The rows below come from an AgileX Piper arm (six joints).
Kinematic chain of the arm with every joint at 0, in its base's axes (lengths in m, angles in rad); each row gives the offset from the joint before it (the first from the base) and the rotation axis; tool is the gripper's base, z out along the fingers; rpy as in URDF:
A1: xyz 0 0 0.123 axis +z
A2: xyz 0 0 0 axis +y
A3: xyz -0.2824 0 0.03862 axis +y
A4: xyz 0.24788 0 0.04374 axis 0.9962 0 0.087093
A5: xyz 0 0 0 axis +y
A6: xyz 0.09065 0 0.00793 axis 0.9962 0 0.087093
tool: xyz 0 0 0 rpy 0 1.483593 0
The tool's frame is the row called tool.
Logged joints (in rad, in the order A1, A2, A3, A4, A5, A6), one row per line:
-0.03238, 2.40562, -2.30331, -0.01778, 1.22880, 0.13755
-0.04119, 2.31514, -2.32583, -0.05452, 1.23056, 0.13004
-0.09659, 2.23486, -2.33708, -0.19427, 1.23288, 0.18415
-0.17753, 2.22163, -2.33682, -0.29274, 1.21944, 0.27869
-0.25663, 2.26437, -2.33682, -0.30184, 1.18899, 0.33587
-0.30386, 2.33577, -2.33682, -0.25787, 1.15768, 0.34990
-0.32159, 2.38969, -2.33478, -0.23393, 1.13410, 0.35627
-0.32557, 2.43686, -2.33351, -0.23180, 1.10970, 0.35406
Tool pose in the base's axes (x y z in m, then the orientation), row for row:
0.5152, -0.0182, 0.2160, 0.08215, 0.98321, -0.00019, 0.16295
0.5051, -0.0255, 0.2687, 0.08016, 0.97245, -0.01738, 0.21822
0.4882, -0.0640, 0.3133, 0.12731, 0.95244, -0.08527, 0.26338
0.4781, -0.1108, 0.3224, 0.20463, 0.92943, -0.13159, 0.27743
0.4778, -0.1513, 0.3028, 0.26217, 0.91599, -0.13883, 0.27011
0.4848, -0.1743, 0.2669, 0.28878, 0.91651, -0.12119, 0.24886
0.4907, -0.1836, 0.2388, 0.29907, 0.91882, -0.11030, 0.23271
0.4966, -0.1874, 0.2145, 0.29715, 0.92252, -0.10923, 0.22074
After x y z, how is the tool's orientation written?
As a quaternion, x y z w.
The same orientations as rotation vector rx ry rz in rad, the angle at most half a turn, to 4 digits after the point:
0.2343, 2.8045, -0.0005
0.2219, 2.6921, -0.0481
0.3442, 2.5754, -0.2306
0.5494, 2.4953, -0.3533
0.7065, 2.4684, -0.3741
0.7867, 2.4968, -0.3302
0.8216, 2.5243, -0.3030
0.8215, 2.5504, -0.3020

